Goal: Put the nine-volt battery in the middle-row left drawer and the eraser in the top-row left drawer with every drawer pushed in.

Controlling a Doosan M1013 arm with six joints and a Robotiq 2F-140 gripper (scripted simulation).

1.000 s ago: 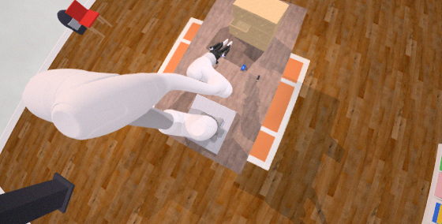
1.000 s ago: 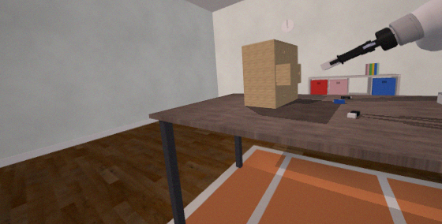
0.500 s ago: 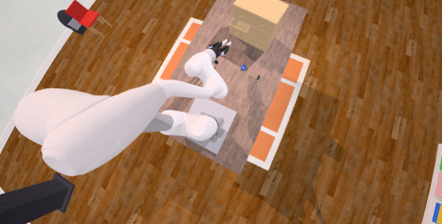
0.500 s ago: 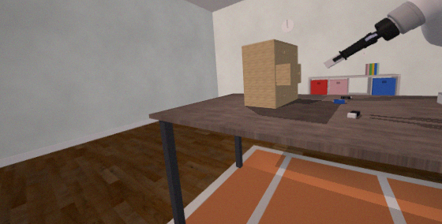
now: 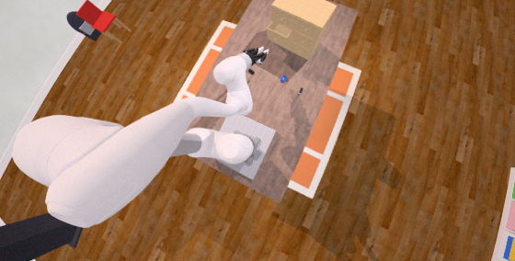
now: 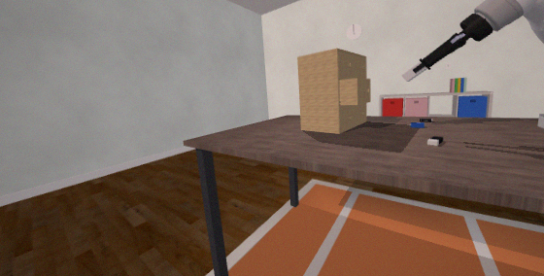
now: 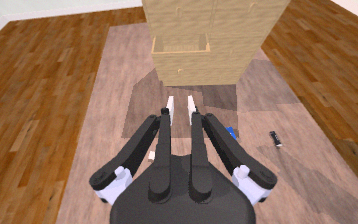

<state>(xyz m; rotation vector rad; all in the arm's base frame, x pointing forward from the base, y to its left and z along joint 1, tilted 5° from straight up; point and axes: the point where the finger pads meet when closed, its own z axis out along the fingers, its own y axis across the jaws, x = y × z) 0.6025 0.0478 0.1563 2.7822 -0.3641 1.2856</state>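
Right now my hand is 30 mm past the blue nine-volt battery, 160 mm to the left of it and 210 mm above it. Round my hand: eraser (50 mm behind, 100 mm to the left, 210 mm below).
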